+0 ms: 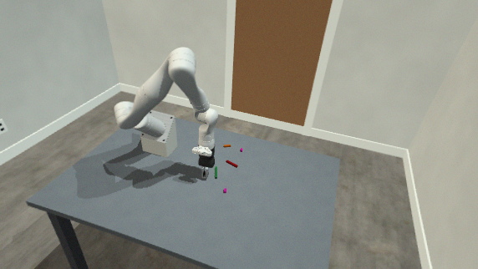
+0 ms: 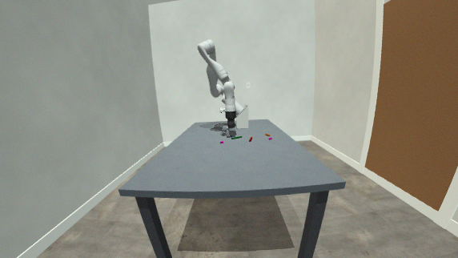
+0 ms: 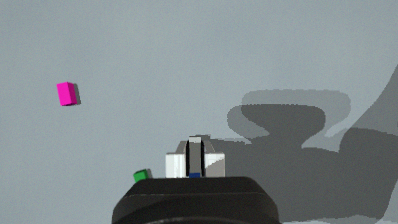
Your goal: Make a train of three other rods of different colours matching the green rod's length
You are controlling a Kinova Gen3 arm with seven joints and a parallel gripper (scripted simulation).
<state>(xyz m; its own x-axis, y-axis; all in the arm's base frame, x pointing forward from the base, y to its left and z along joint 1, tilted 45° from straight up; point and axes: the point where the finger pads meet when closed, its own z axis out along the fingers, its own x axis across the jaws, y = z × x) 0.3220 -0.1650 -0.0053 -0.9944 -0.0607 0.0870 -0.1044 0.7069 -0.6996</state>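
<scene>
Right now my hand is 10 mm above the grey rod. Also, from my hand: red rod 160 mm to the left, 90 mm ahead, 30 mm below; blue rod 30 mm below, 20 mm to the left; green rod 60 mm to the left, 30 mm below, 30 mm ahead.
</scene>
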